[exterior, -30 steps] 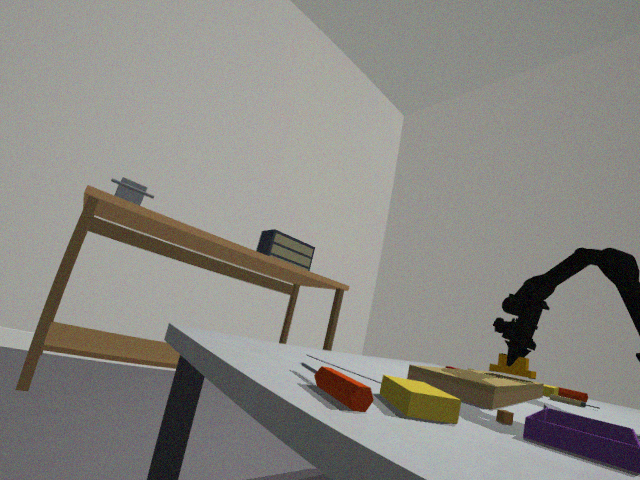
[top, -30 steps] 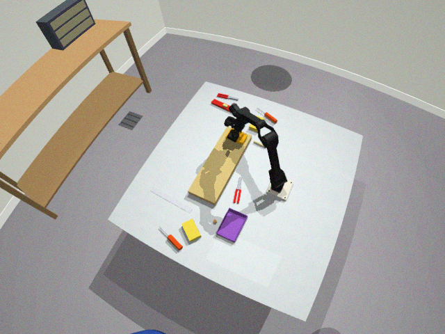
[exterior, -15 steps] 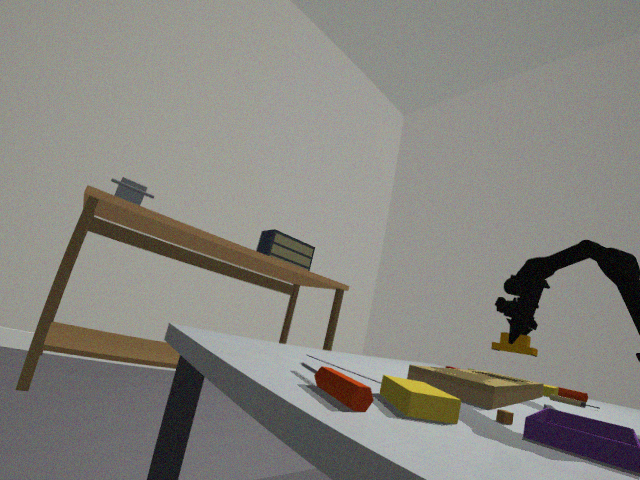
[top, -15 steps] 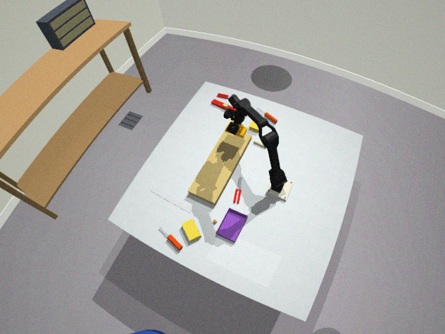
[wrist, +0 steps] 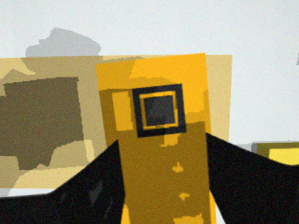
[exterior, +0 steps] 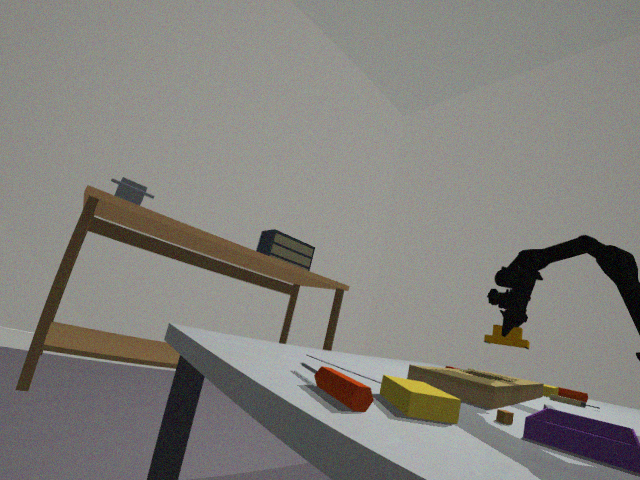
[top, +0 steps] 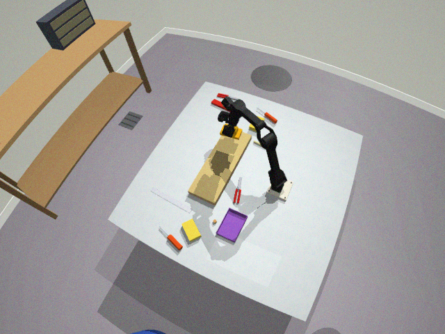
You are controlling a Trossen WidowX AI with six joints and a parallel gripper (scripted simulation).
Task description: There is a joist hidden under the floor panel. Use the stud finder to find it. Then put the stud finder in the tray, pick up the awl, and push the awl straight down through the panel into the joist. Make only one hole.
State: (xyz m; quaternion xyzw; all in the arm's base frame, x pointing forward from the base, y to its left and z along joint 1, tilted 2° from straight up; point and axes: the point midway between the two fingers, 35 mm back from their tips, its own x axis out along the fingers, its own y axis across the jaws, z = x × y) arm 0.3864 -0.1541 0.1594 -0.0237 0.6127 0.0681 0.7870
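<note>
Right now my gripper tip is 26 cm past the purple tray, 47 cm to the right of it and 14 cm above it. From my gripper tip the other things lie so: red level (19 cm ahead, 28 cm to the right, 14 cm below); then awl (20 cm behind, 9 cm to the right, 15 cm below); then stud finder (1 cm ahead, 2 cm above).
</note>
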